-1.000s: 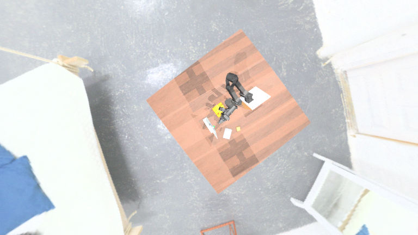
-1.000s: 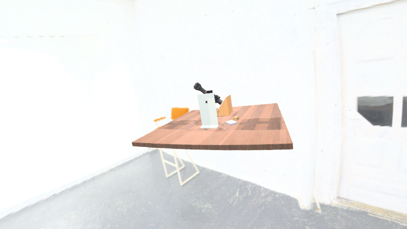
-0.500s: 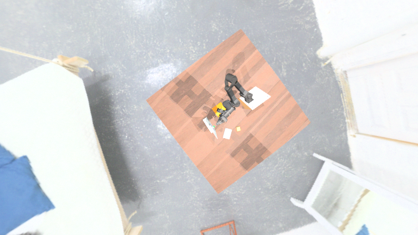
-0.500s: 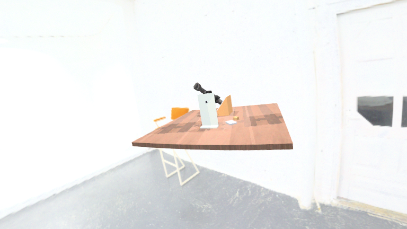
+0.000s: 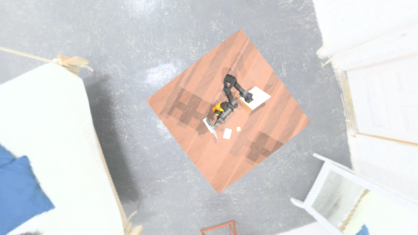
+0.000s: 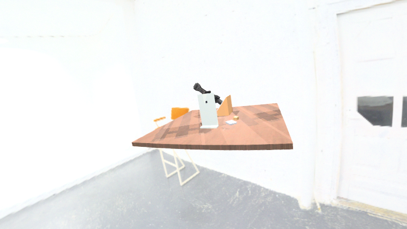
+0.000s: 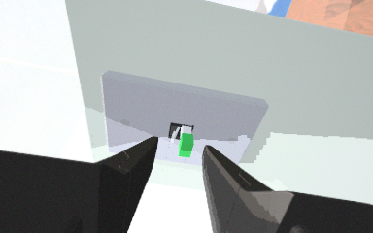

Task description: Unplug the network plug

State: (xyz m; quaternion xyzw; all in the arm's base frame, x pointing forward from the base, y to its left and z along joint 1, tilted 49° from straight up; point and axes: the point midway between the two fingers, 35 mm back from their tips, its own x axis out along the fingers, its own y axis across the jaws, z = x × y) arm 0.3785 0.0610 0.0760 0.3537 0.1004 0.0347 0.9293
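Right now my gripper tip is 2 cm short of the plug. The rest, counted from my gripper tip: upright grey panel 4 cm ahead, 9 cm below; then yellow marked square 13 cm behind, 7 cm to the right, 24 cm below.
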